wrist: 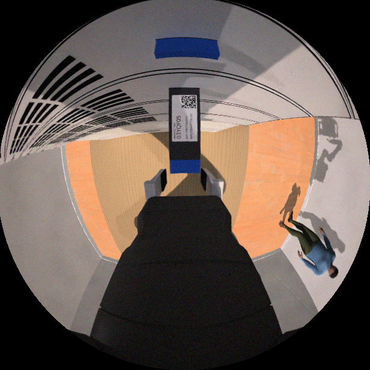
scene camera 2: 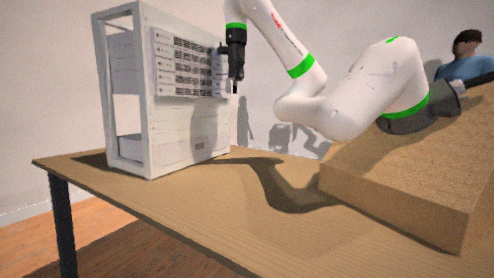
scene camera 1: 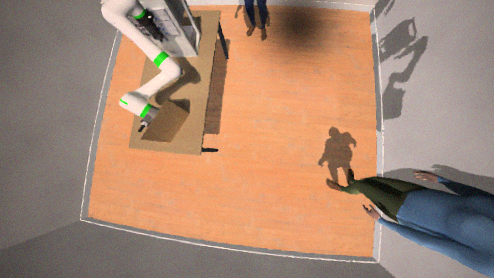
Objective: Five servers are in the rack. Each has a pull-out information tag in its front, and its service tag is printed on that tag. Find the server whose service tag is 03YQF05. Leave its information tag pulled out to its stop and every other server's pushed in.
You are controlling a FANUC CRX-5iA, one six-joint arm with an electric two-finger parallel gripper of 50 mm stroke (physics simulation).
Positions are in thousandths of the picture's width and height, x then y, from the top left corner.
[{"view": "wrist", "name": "gripper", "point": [496, 474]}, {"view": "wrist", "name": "white rack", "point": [304, 231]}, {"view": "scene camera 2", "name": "white rack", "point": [323, 200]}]
